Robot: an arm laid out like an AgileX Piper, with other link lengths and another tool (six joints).
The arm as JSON. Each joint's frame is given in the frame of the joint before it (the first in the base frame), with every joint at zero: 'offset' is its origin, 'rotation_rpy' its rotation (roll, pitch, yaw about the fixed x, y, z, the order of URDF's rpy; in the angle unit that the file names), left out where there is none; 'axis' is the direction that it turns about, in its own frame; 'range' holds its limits. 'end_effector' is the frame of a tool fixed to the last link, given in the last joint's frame.
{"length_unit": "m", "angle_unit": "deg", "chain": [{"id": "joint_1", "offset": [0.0, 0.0, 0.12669], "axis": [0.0, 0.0, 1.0], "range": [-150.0, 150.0]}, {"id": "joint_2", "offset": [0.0, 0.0, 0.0], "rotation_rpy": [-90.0, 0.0, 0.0], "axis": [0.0, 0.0, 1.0], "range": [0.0, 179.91]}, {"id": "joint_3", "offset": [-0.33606, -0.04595, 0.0], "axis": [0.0, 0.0, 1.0], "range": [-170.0, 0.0]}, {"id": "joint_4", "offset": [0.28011, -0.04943, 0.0], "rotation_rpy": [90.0, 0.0, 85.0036], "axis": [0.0, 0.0, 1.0], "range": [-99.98, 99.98]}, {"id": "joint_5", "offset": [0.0, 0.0, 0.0], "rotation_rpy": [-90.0, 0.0, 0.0], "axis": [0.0, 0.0, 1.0], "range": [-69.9, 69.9]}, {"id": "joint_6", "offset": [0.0, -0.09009, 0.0], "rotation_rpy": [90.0, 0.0, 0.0], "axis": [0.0, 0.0, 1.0], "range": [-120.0, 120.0]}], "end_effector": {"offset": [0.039, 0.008, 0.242], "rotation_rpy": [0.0, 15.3, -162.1]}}
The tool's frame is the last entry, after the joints.
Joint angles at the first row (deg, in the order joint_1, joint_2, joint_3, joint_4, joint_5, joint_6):
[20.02, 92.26, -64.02, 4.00, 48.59, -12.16]
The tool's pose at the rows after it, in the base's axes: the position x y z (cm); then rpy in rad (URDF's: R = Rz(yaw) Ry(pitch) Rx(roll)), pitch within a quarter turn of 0, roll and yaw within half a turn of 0:
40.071 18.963 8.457 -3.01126 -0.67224 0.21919
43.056 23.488 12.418 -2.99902 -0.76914 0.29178
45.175 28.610 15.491 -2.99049 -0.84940 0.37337
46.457 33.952 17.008 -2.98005 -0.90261 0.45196
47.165 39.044 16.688 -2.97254 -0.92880 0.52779
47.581 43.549 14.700 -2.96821 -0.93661 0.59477
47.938 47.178 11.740 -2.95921 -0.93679 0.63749
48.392 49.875 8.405 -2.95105 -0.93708 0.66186
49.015 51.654 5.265 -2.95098 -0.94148 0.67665
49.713 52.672 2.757 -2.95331 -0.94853 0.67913
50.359 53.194 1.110 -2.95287 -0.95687 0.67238
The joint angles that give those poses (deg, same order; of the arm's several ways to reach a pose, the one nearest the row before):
[22.92, 93.40, -72.10, 4.00, 49.82, -12.92]
[26.49, 95.58, -80.69, 4.04, 50.74, -14.05]
[30.32, 98.96, -89.08, 4.37, 51.23, -15.47]
[33.94, 103.58, -96.83, 5.28, 51.40, -17.17]
[37.06, 109.16, -103.57, 6.59, 51.21, -19.20]
[39.59, 115.16, -108.85, 8.02, 50.22, -21.34]
[41.37, 120.86, -112.50, 9.48, 48.32, -23.18]
[42.53, 125.88, -114.67, 10.76, 45.60, -24.73]
[43.21, 129.93, -115.70, 11.54, 42.41, -25.88]
[43.53, 132.88, -116.01, 11.85, 39.38, -26.36]
[43.60, 134.77, -116.04, 12.01, 37.00, -26.47]

